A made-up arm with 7 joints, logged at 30 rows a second.
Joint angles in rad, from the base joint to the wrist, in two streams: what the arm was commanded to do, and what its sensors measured. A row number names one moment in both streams.
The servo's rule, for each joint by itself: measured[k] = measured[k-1] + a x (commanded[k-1-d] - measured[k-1]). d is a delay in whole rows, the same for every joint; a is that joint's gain. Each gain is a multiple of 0.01, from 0.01 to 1. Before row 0 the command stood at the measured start. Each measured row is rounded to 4 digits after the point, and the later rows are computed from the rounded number. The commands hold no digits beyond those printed.
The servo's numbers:
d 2
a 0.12 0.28 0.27 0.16 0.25 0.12 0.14
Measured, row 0:
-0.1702, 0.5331, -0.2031, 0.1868, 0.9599, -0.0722, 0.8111
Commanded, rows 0 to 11:
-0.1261, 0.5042, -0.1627, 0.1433, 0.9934, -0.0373, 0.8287
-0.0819, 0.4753, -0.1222, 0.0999, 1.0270, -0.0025, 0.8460
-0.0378, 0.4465, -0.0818, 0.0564, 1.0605, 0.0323, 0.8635
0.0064, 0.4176, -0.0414, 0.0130, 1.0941, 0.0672, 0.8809
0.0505, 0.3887, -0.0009, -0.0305, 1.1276, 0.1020, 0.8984
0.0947, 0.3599, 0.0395, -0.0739, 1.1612, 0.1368, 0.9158
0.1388, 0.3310, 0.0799, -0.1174, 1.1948, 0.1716, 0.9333
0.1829, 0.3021, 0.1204, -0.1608, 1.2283, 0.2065, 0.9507
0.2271, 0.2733, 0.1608, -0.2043, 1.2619, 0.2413, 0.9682
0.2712, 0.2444, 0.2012, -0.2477, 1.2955, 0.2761, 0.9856
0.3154, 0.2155, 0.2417, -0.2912, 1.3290, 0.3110, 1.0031
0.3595, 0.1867, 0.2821, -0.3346, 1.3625, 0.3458, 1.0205
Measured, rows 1 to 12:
-0.1702, 0.5331, -0.2031, 0.1868, 0.9599, -0.0722, 0.8111
-0.1702, 0.5331, -0.2031, 0.1868, 0.9599, -0.0722, 0.8111
-0.1649, 0.5250, -0.1922, 0.1798, 0.9683, -0.0680, 0.8136
-0.1549, 0.5111, -0.1733, 0.1670, 0.9830, -0.0601, 0.8181
-0.1408, 0.4930, -0.1486, 0.1493, 1.0024, -0.0490, 0.8245
-0.1231, 0.4719, -0.1197, 0.1275, 1.0253, -0.0351, 0.8324
-0.1023, 0.4486, -0.0876, 0.1022, 1.0509, -0.0186, 0.8416
-0.0787, 0.4238, -0.0533, 0.0740, 1.0785, 0.0000, 0.8520
-0.0526, 0.3978, -0.0173, 0.0434, 1.1076, 0.0206, 0.8634
-0.0243, 0.3710, 0.0199, 0.0107, 1.1378, 0.0429, 0.8756
0.0059, 0.3436, 0.0579, -0.0237, 1.1688, 0.0667, 0.8886
0.0377, 0.3158, 0.0966, -0.0595, 1.2005, 0.0918, 0.9022

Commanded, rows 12 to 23:
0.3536, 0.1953, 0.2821, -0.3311, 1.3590, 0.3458, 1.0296
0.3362, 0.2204, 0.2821, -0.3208, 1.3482, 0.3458, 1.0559
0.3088, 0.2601, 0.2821, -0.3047, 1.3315, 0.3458, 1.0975
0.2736, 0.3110, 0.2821, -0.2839, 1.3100, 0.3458, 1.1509
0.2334, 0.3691, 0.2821, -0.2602, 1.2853, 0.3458, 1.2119
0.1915, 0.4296, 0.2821, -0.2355, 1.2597, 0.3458, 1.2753
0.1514, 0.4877, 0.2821, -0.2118, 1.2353, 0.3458, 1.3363
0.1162, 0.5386, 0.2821, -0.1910, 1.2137, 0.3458, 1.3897
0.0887, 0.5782, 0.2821, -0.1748, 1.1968, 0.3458, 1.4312
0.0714, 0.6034, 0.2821, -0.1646, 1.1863, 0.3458, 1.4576
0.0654, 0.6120, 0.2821, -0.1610, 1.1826, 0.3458, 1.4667
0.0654, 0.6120, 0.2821, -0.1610, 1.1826, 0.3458, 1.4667
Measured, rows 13 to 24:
0.0710, 0.2877, 0.1358, -0.0966, 1.2326, 0.1181, 0.9163
0.1056, 0.2594, 0.1753, -0.1347, 1.2651, 0.1454, 0.9309
0.1354, 0.2415, 0.2041, -0.1661, 1.2886, 0.1694, 0.9447
0.1595, 0.2356, 0.2252, -0.1909, 1.3035, 0.1906, 0.9603
0.1774, 0.2425, 0.2406, -0.2091, 1.3105, 0.2092, 0.9795
0.1889, 0.2617, 0.2518, -0.2211, 1.3104, 0.2256, 1.0035
0.1942, 0.2918, 0.2600, -0.2274, 1.3041, 0.2400, 1.0327
0.1939, 0.3304, 0.2660, -0.2287, 1.2930, 0.2527, 1.0667
0.1888, 0.3744, 0.2703, -0.2260, 1.2786, 0.2639, 1.1044
0.1801, 0.4204, 0.2735, -0.2204, 1.2624, 0.2737, 1.1443
0.1691, 0.4646, 0.2758, -0.2131, 1.2460, 0.2824, 1.1845
0.1574, 0.5035, 0.2775, -0.2053, 1.2311, 0.2900, 1.2227

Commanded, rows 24 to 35:
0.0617, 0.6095, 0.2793, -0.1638, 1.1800, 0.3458, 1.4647
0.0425, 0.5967, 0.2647, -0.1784, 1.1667, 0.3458, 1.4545
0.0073, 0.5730, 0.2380, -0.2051, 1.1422, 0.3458, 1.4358
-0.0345, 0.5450, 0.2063, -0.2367, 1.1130, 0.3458, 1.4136
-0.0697, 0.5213, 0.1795, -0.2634, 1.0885, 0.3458, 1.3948
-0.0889, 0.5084, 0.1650, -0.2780, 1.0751, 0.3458, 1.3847
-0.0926, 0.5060, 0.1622, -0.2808, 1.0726, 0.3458, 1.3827
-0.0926, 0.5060, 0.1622, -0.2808, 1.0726, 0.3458, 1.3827
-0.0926, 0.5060, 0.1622, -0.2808, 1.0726, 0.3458, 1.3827
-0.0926, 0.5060, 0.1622, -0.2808, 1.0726, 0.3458, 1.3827
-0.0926, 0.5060, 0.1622, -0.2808, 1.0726, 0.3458, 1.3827
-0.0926, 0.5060, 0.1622, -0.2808, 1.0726, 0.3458, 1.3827
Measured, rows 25 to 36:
0.1464, 0.5339, 0.2787, -0.1982, 1.2190, 0.2967, 1.2569
0.1367, 0.5558, 0.2796, -0.1922, 1.2099, 0.3026, 1.2863
0.1277, 0.5708, 0.2795, -0.1877, 1.2024, 0.3078, 1.3113
0.1175, 0.5781, 0.2755, -0.1862, 1.1935, 0.3124, 1.3313
0.1043, 0.5767, 0.2654, -0.1892, 1.1807, 0.3164, 1.3459
0.0876, 0.5678, 0.2494, -0.1968, 1.1638, 0.3199, 1.3554
0.0687, 0.5548, 0.2305, -0.2075, 1.1450, 0.3230, 1.3609
0.0498, 0.5418, 0.2128, -0.2188, 1.1275, 0.3257, 1.3642
0.0327, 0.5318, 0.1991, -0.2287, 1.1138, 0.3281, 1.3668
0.0177, 0.5246, 0.1891, -0.2370, 1.1035, 0.3302, 1.3690
0.0045, 0.5194, 0.1818, -0.2440, 1.0958, 0.3321, 1.3709
-0.0072, 0.5156, 0.1765, -0.2499, 1.0900, 0.3337, 1.3726

